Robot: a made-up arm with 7 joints.
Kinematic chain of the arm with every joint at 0, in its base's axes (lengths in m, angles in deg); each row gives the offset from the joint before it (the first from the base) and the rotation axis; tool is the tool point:
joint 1: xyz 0 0.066 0 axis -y
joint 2: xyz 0 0.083 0 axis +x
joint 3: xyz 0 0 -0.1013 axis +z
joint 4: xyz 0 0 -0.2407 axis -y
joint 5: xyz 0 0 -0.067 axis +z
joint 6: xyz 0 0 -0.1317 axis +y
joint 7: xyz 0 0 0 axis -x
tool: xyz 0 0 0
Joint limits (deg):
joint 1: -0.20..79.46
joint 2: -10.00..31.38
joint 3: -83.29..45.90
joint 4: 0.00..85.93
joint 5: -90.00..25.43
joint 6: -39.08..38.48
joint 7: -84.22..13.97
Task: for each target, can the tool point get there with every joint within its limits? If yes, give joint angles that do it. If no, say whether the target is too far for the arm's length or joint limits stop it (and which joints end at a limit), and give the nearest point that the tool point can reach.
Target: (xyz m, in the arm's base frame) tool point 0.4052 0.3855 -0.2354
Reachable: yes | joints 48.21 25.60 8.99 28.79 -21.95 -2.21 -37.17
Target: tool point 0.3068 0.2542 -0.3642
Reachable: yes | joints 22.10 20.54 -22.30 53.20 -18.76 -28.05 -0.72
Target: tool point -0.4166 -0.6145 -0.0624
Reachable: no: too far | nearest point 0.0221 -0.1067 -0.3166 | short by 0.718 m
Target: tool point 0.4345 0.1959 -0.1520
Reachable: yes | joints 51.74 19.32 -33.67 64.88 -8.86 28.84 -54.33
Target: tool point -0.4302 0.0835 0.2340
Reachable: no: joint limits stop it (at a limit: joint 1, joint 2, joint 3, joint 4) | nearest point 0.0221 -0.1067 -0.3166 | short by 0.737 m
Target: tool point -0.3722 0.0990 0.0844
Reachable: no: joint limits stop it (at a limit: joint 1, joint 2, joint 3, joint 4) | nearest point 0.0221 -0.1067 -0.3166 | short by 0.599 m
